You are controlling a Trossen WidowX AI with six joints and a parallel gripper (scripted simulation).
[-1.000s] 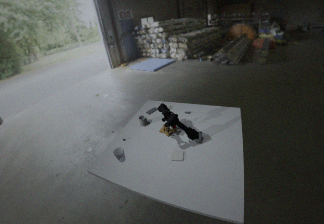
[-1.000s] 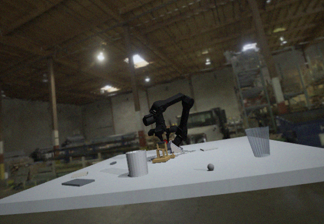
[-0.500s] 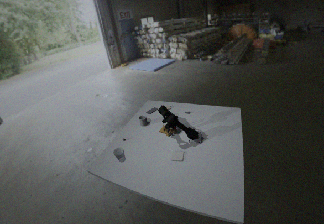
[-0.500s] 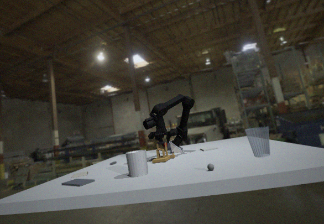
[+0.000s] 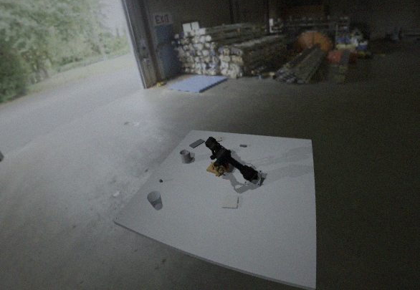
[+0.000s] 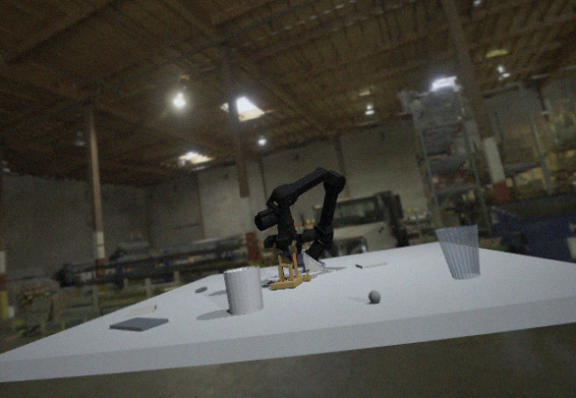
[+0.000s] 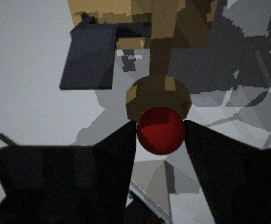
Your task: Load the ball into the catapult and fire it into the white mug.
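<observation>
My gripper tip is right at the red ball. From my gripper tip the other things lie so: small wooden catapult: 70 mm ahead, 20 mm below; then small dark block: 390 mm to the right, 70 mm behind, 60 mm below; then pale flat tile: 280 mm to the left, 80 mm behind, 70 mm below.
</observation>
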